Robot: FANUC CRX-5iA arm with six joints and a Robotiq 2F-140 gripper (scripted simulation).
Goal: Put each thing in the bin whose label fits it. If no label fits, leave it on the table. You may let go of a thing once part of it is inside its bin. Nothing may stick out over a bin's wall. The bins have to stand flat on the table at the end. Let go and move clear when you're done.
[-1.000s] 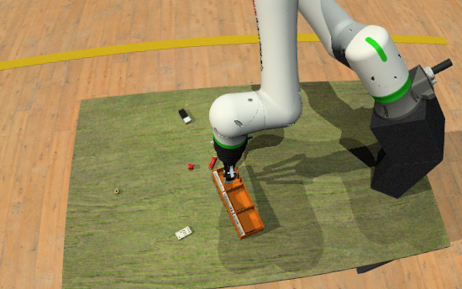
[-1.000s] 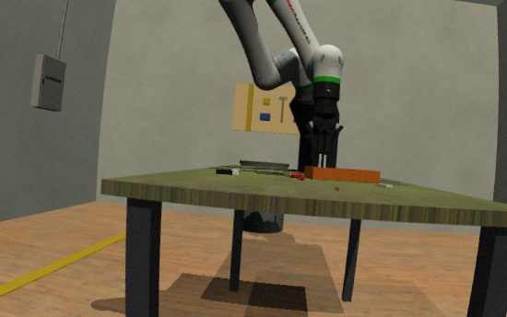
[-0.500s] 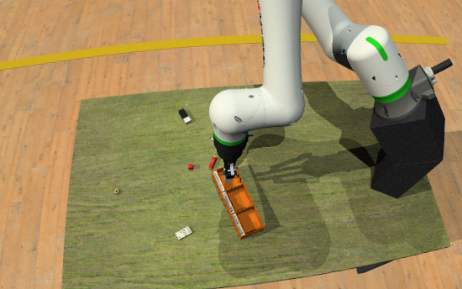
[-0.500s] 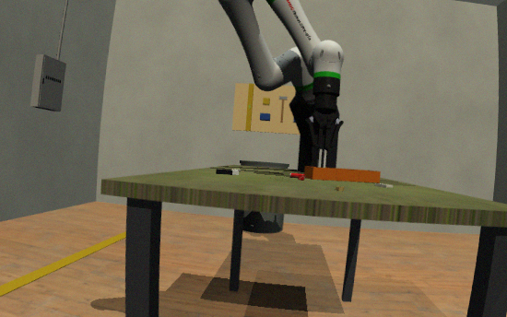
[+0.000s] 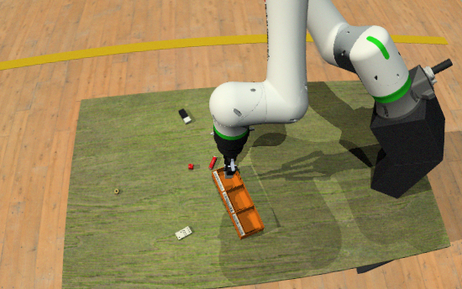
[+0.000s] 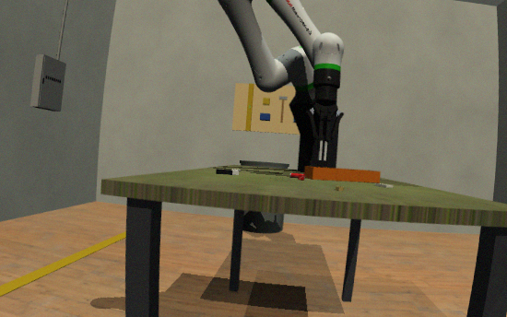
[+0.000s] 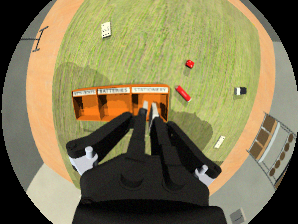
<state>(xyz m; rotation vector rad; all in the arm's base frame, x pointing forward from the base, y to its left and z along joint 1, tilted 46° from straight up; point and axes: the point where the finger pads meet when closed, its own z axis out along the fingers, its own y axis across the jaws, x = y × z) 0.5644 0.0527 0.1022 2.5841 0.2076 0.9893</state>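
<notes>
Right now the orange bin is 20 mm behind my hand, 80 mm to the left of it and 80 mm below it. Also, from my hand: black-and-white block (130 mm ahead, 290 mm to the right, 90 mm below); then red cylinder (40 mm ahead, 80 mm to the right, 90 mm below); then small red cube (120 mm ahead, 80 mm to the right, 90 mm below).
</notes>
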